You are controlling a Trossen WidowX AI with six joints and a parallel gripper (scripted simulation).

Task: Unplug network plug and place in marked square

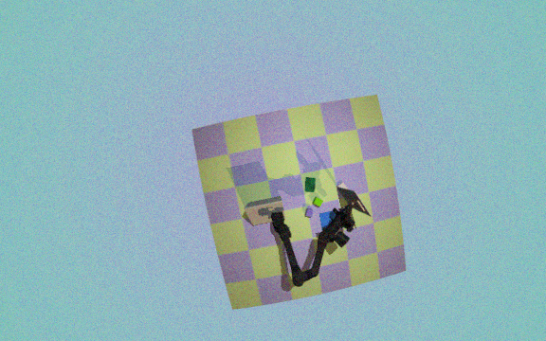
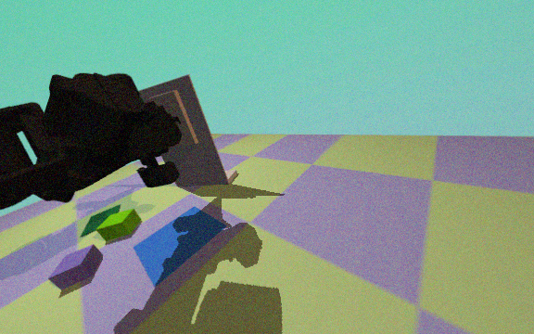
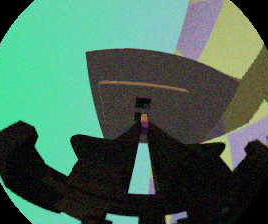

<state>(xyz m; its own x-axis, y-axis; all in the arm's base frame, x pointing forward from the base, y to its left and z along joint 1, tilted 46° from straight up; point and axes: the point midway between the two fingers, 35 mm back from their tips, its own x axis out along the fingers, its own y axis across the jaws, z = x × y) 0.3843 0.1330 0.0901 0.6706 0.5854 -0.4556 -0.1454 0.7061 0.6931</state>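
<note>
Right now the blue marked square is 170 mm below my gripper tip, 140 mm to the right of it and 80 mm behind it. The rest, counted from my gripper tip: network plug (right at my gripper tip); grey upright panel (60 mm below, 30 mm ahead, 10 mm to the left).
</note>
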